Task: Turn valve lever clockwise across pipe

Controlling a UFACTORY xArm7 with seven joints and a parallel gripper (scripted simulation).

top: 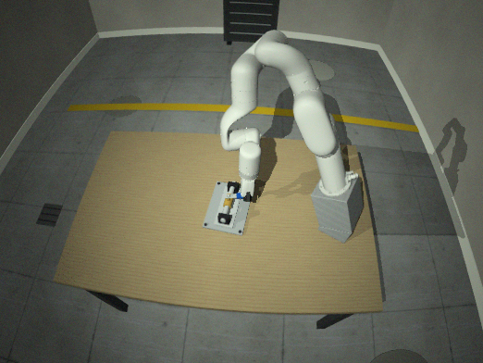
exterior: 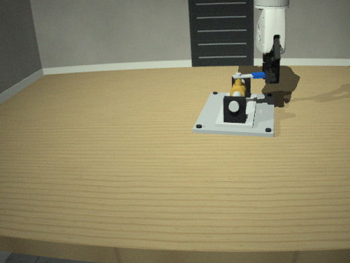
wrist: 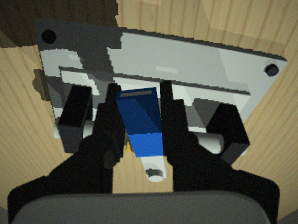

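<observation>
Now: the blue lever 4 cm ahead of my hand.
</observation>
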